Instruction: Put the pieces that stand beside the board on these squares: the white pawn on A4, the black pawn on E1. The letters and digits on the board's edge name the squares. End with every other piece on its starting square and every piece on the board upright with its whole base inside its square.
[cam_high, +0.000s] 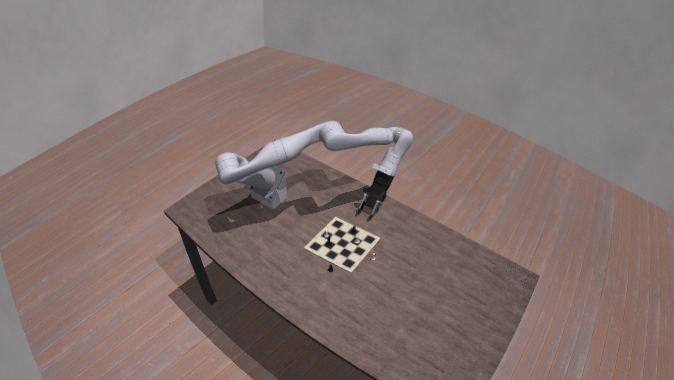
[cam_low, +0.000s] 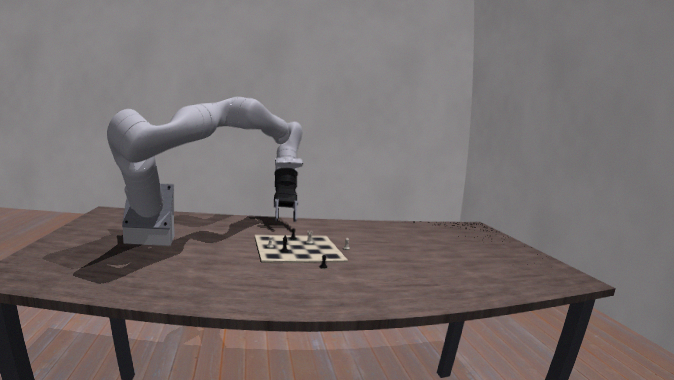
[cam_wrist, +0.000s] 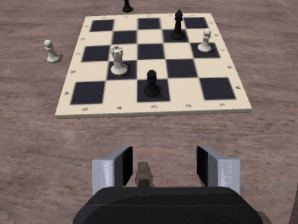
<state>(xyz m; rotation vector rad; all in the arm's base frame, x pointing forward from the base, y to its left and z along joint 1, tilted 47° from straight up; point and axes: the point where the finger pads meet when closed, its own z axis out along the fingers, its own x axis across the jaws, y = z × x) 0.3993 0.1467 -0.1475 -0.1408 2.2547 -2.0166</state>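
The chessboard is 3 cm ahead of my hand, 19 cm to the right of it and 5 cm below it.
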